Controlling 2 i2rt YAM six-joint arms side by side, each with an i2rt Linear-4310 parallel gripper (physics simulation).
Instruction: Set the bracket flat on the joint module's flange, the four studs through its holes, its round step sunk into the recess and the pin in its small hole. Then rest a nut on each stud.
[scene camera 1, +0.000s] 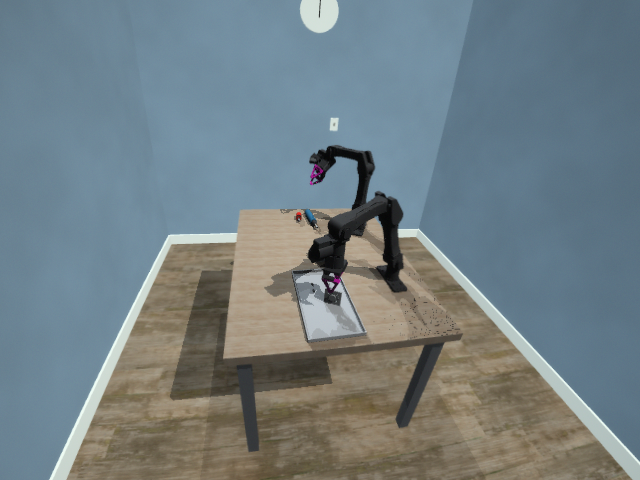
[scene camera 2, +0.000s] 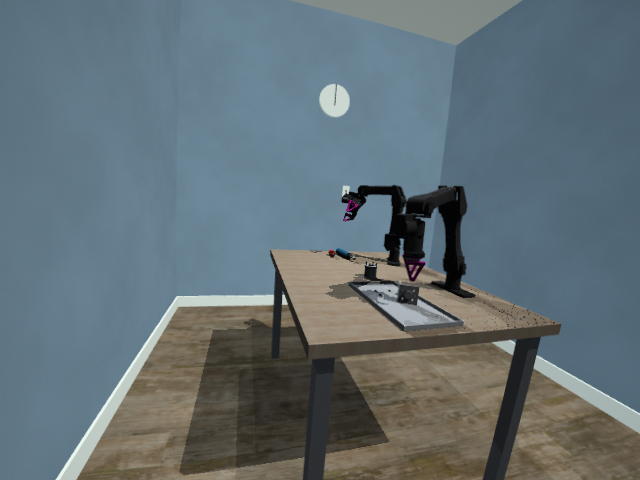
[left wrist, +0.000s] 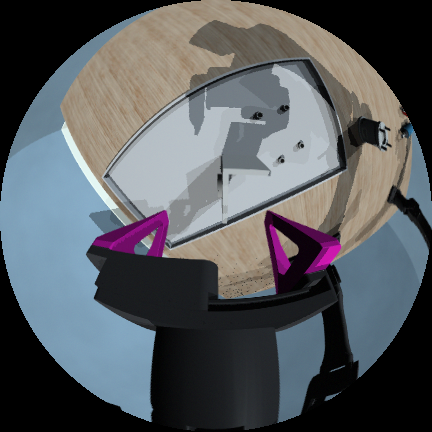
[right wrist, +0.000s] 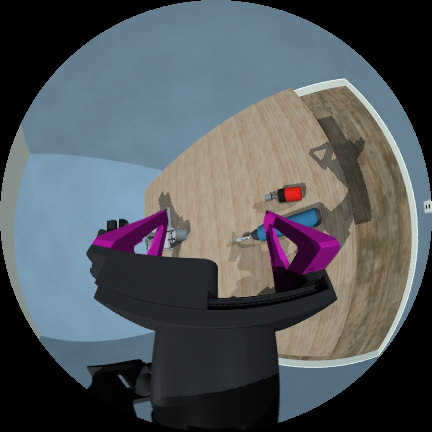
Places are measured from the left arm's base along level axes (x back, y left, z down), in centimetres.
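Pixels of known places: left gripper, between the fingertips: (scene camera 1: 333, 285) (scene camera 2: 410, 278) (left wrist: 216, 215); right gripper, between the fingertips: (scene camera 1: 310, 181) (scene camera 2: 345, 216) (right wrist: 215, 215); left arm's base, origin of its link: (scene camera 1: 390, 278) (scene camera 2: 451, 289); right arm's base, origin of its link: (scene camera 1: 358, 228) (scene camera 2: 393, 262) (left wrist: 394, 195).
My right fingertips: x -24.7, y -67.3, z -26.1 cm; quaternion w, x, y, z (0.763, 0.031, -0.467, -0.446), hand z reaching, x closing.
Observation:
For each thing: its top centre in the pictures, then the offset to it from my right fingertips. "*": a spot on its surface instead.
- grey bracket, centre of its top: (left wrist: 241, 198) (scene camera 2: 409, 283) (scene camera 1: 334, 287) (right wrist: 145, 238) dx -7.8, dy +77.4, dz +18.7 cm
- tray, centre of its top: (left wrist: 229, 156) (scene camera 2: 397, 298) (scene camera 1: 324, 297) (right wrist: 153, 232) dx -11.3, dy +76.4, dz +24.5 cm
- black joint module, centre of its top: (right wrist: 168, 234) (scene camera 2: 371, 262) dx -4.9, dy +44.8, dz +18.7 cm
- blue tool, a spot on its surface: (scene camera 1: 311, 218) (scene camera 2: 346, 252) * dx +0.4, dy +5.5, dz +22.3 cm
- red-and-black tool, centre of its top: (right wrist: 280, 193) (scene camera 2: 332, 251) (scene camera 1: 298, 215) dx -6.3, dy -1.0, dz +22.7 cm
The grey bracket (scene camera 1: 332, 297) (scene camera 2: 407, 294) (left wrist: 225, 200) stands upright in the tray (scene camera 1: 319, 321) (left wrist: 150, 170), its plate seen nearly edge-on in the left wrist view. Several small dark nuts (left wrist: 257, 115) lie in the tray beyond it. The black joint module (scene camera 2: 370, 271) (left wrist: 370, 131) stands upright on the table past the tray's end, studs pointing up. My left gripper (scene camera 1: 331, 289) (scene camera 2: 412, 279) (left wrist: 216, 215) is open and empty, pointing down above the bracket. My right gripper (scene camera 1: 314, 182) (scene camera 2: 347, 215) (right wrist: 215, 215) is open and empty, high above the table's far end.
A blue tool (scene camera 1: 311, 218) (scene camera 2: 343, 253) (right wrist: 295, 223) and a red-and-black tool (scene camera 1: 298, 215) (scene camera 2: 331, 253) (right wrist: 291, 194) lie at the table's far end. The tray has a low raised rim. The arm bases stand along the table's right side in scene camera 1.

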